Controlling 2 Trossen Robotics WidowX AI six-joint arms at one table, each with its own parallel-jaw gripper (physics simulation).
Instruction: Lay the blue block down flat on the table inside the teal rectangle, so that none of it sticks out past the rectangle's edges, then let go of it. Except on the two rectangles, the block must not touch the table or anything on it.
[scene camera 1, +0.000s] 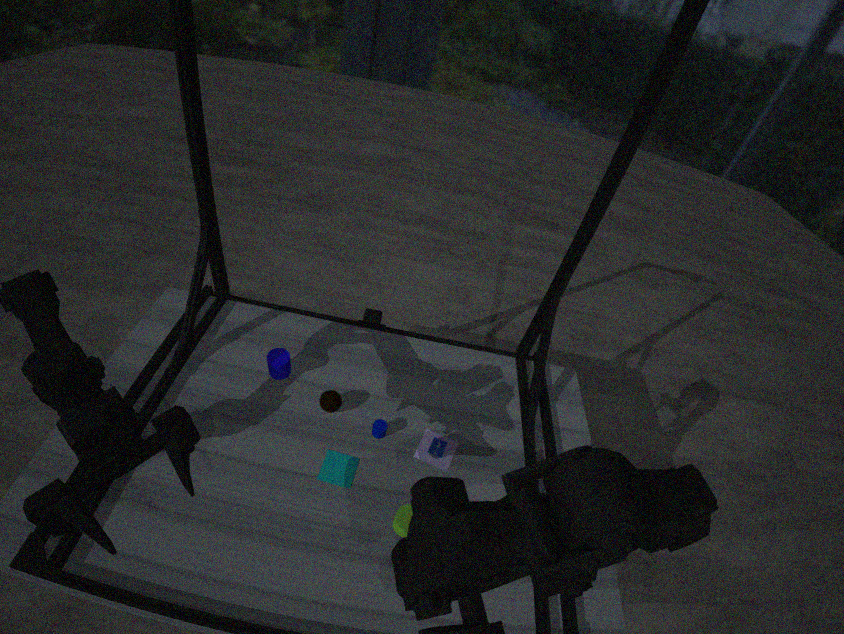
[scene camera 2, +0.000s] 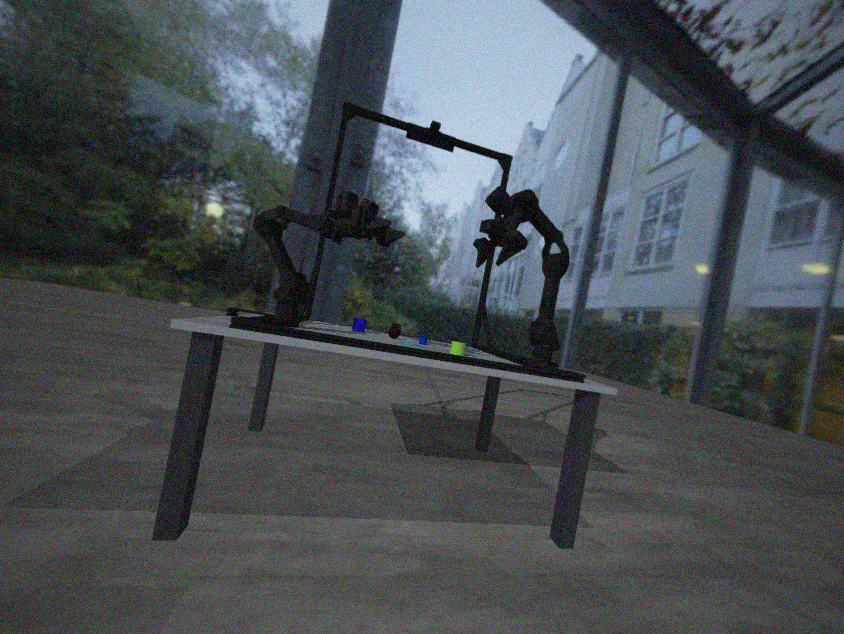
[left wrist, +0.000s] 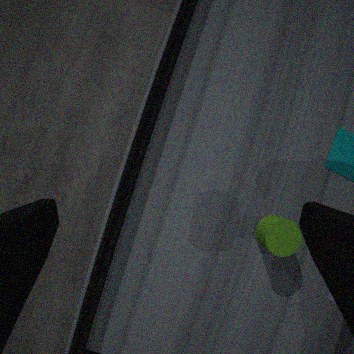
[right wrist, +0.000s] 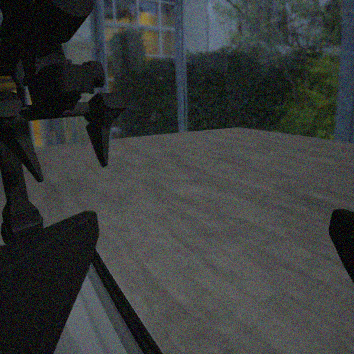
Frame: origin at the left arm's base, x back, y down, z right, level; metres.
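Seen in the pictures: left gripper, fingertip midpoint: (scene camera 2: 486, 266) (left wrist: 181, 212) (right wrist: 74, 173); right gripper, fingertip midpoint: (scene camera 1: 154, 522) (scene camera 2: 398, 228) (right wrist: 214, 222); left arm's base at its link origin: (scene camera 1: 551, 576) (scene camera 2: 540, 364); right arm's base at its link origin: (scene camera 2: 284, 319).
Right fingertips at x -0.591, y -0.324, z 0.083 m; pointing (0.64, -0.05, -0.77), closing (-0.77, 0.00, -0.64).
Offsets run from my right fingertips to a thing's top centre. "spot": to the spot under its first point.
The blue block {dz +0.226, dx +0.433, dy +0.324 m} (scene camera 1: 438, 447) lies on the lilac rectangle {spot: dz +0.216, dx +0.403, dy +0.342 m} (scene camera 1: 424, 454) in scene camera 1. The teal rectangle {spot: dz +0.202, dx +0.213, dy +0.342 m} (scene camera 1: 337, 468) (left wrist: 344, 147) (scene camera 2: 411, 344) lies to its left in that view, with nothing on it and a darker strip along one side. My left gripper (scene camera 2: 491, 261) (left wrist: 181, 212) (right wrist: 74, 173) is open and empty, high above the table; its fingers are hidden by its arm in scene camera 1. My right gripper (scene camera 1: 154, 523) (scene camera 2: 390, 238) (right wrist: 214, 222) is open and empty, high over the left side of the table in scene camera 1. The block does not show in either wrist view.
A small blue cylinder {dz +0.280, dx +0.310, dy +0.312 m} (scene camera 1: 379, 428) (scene camera 2: 423, 339) stands between the two rectangles, slightly behind. A brown ball {dz +0.353, dx +0.207, dy +0.293 m} (scene camera 1: 330, 400) (scene camera 2: 395, 330) and a larger blue cylinder {dz +0.463, dx +0.089, dy +0.289 m} (scene camera 1: 278, 363) (scene camera 2: 358, 324) are farther back left. A lime cylinder {dz +0.071, dx +0.335, dy +0.299 m} (scene camera 1: 402, 520) (scene camera 2: 457, 348) (left wrist: 280, 236) stands nearer, partly behind my left arm.
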